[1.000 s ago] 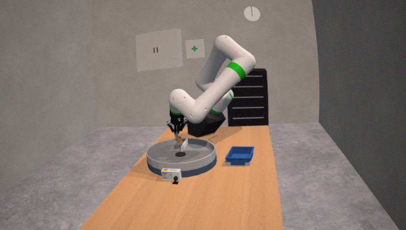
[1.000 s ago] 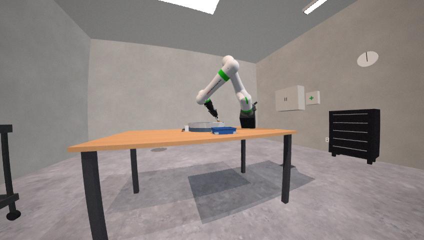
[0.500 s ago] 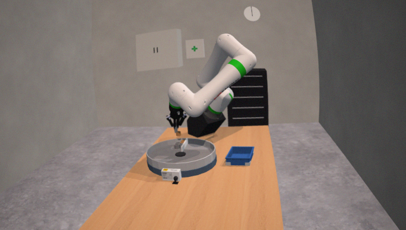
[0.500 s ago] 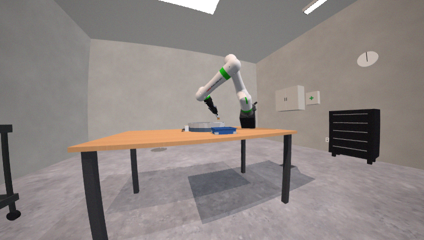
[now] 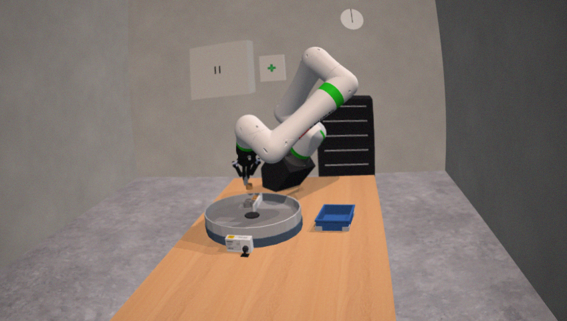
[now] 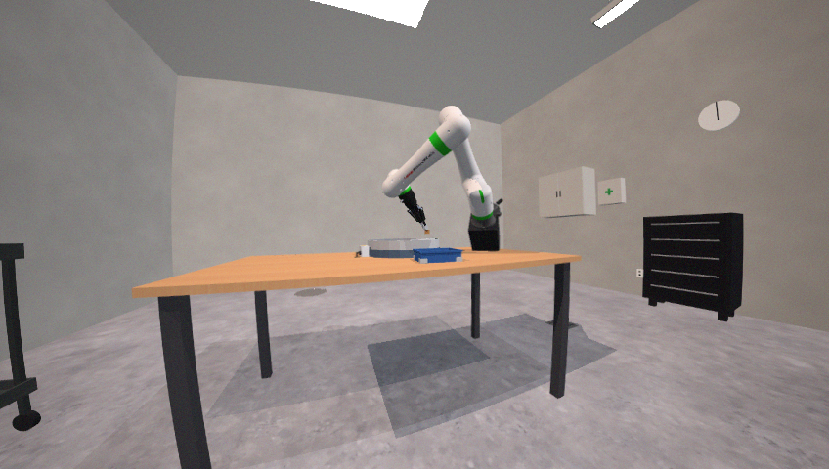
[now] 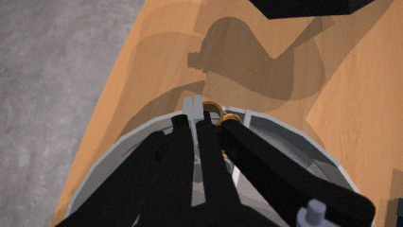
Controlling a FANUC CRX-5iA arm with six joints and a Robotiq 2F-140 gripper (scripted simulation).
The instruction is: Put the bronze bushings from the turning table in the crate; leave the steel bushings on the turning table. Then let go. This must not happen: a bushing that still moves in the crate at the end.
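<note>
My hand is 42 cm to the right of the blue crate, 15 cm above it and 8 cm short of it. From my hand the other things lie so: round grey turning table 15 cm ahead, 12 cm below, 7 cm to the left.
</note>
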